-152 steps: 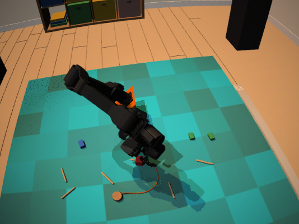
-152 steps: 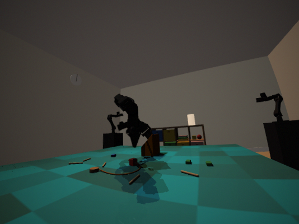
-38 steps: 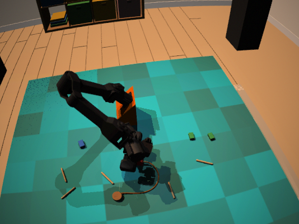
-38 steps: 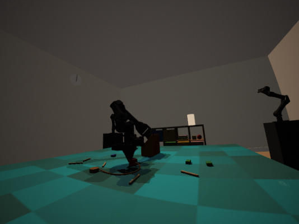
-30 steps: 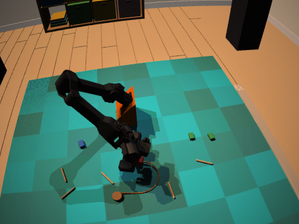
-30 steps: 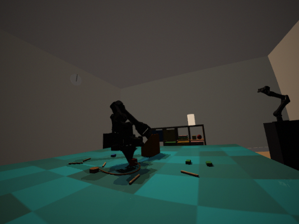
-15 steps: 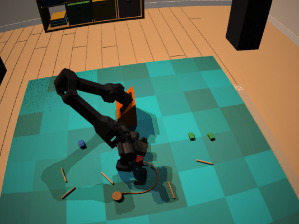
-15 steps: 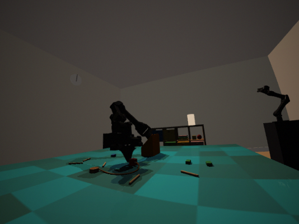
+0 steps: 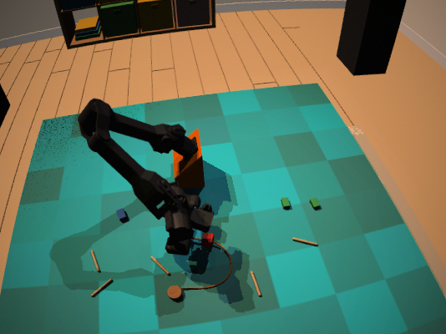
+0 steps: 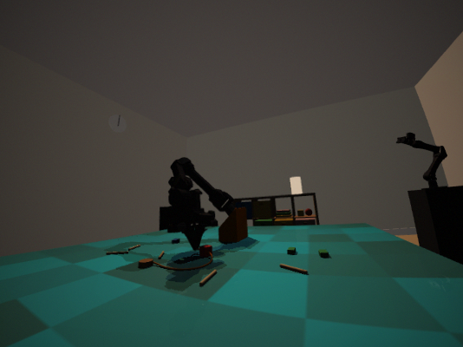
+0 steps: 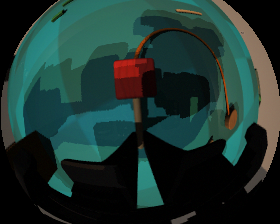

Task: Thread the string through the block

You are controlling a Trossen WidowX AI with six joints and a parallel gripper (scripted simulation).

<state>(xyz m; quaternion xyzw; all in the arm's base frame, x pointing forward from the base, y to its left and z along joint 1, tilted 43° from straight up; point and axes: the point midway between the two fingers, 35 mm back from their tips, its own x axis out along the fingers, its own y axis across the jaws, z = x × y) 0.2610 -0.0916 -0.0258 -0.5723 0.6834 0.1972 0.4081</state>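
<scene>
The red cube is 50 mm to the left of my gripper tip, 20 mm ahead of it and 10 mm above it. From my gripper tip the other things lie so: blue cube (200 mm to the right, 130 mm behind); round wooden button (160 mm ahead, 60 mm to the right); green cube (410 mm to the left, 50 mm behind).
</scene>
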